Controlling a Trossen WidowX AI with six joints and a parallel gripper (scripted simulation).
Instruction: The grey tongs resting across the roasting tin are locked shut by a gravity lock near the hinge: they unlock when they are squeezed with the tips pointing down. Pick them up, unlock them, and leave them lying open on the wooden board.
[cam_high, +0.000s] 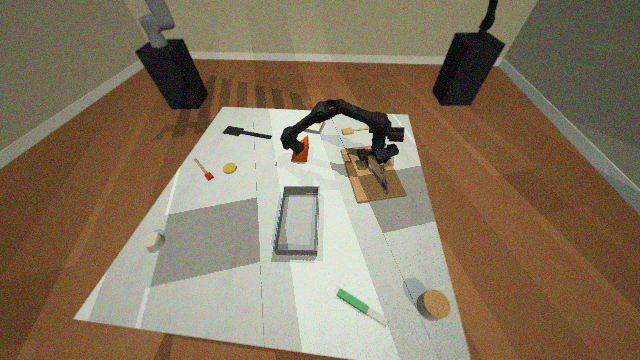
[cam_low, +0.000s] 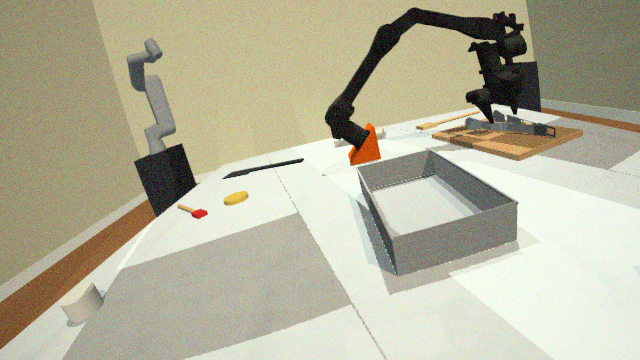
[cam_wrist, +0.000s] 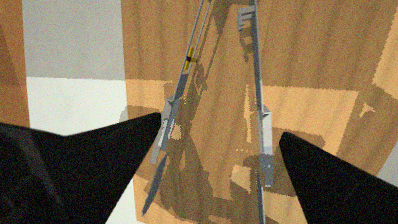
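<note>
Right now the wooden board is 2 cm to the right of my gripper tip and 4 cm below it. From my gripper tip the other things lie so: black lock piece 4 cm ahead, 3 cm to the left, 1 cm below; then white block 39 cm behind, 37 cm to the right, 3 cm below; then grey roasting tin 29 cm ahead, 37 cm to the right, 2 cm below.
</note>
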